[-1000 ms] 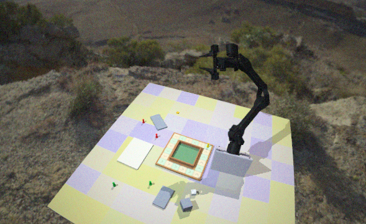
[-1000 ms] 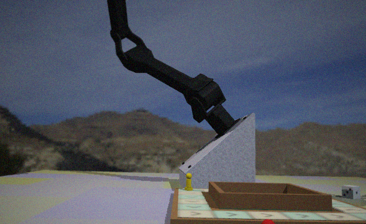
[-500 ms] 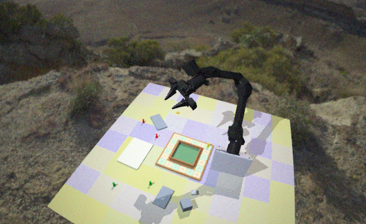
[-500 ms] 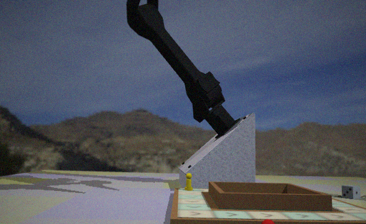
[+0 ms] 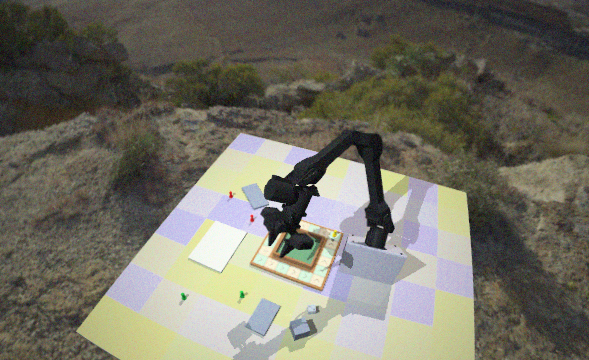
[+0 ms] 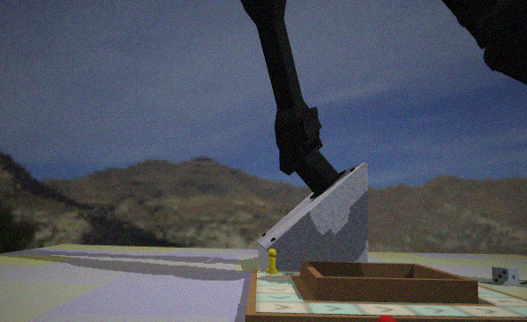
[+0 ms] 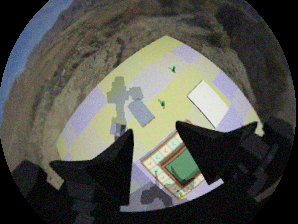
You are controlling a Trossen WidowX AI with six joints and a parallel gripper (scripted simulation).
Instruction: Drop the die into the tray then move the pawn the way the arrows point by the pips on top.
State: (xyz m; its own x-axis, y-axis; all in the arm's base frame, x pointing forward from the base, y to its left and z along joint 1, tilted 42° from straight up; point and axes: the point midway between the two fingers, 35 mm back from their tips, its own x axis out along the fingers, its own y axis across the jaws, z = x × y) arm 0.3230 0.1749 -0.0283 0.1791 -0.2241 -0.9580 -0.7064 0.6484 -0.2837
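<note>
Now: gripper tip 18 cm past the yellow pawn, 30 cm to the left of it and 22 cm above it. Round my gripper tip: small orange piece 8 cm ahead, 59 cm to the right, 25 cm below; then white slab 26 cm ahead, 15 cm to the right, 25 cm below.
</note>
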